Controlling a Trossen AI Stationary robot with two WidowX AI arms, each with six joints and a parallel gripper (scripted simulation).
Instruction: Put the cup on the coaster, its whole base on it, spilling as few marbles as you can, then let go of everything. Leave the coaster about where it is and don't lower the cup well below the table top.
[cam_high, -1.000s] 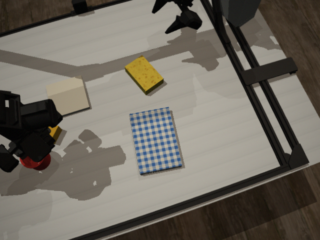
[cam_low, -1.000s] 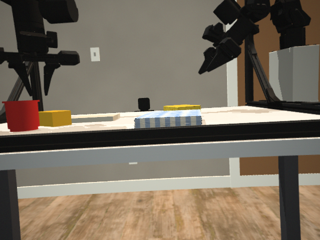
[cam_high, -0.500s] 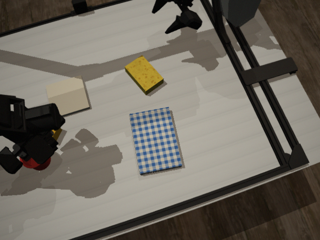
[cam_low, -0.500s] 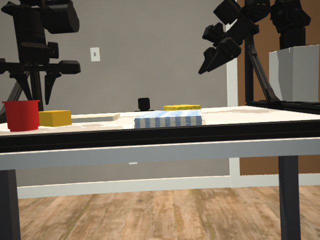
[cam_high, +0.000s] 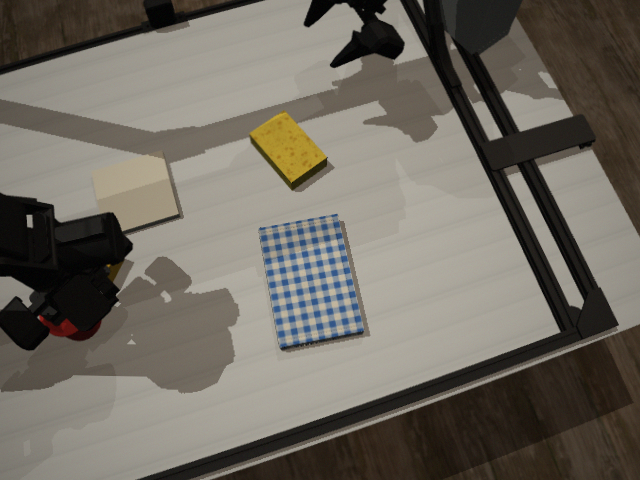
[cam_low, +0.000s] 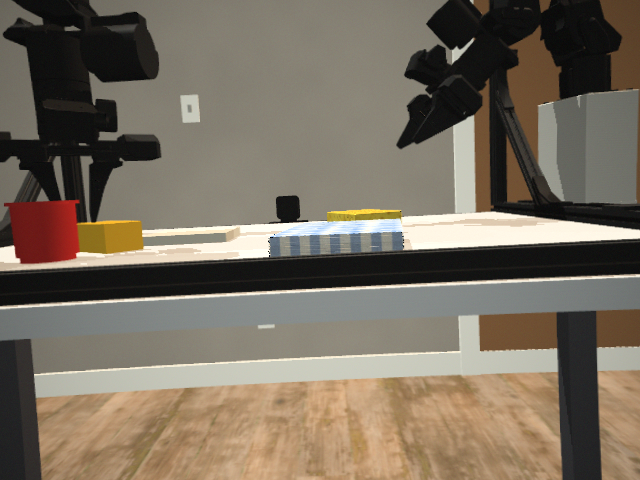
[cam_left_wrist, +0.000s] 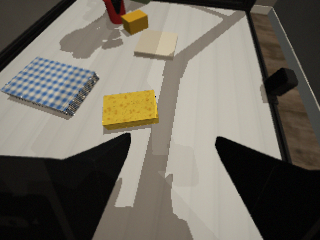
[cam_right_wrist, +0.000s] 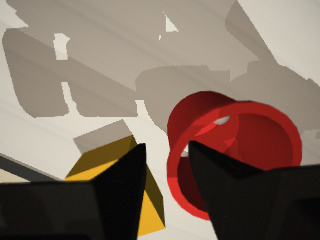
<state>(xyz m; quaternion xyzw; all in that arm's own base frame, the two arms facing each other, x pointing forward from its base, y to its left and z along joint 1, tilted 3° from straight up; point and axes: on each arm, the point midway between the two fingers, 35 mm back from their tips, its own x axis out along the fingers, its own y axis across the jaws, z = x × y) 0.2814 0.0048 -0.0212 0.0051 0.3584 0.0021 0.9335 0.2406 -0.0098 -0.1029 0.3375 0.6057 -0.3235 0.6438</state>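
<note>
The red cup is 10 mm ahead of my right hand, 30 mm to the right of it and 40 mm below it. Round my right hand: beige square coaster: 120 mm behind, 130 mm to the left, 70 mm below; yellow block: 60 mm behind, 20 mm to the left, 50 mm below.
</note>
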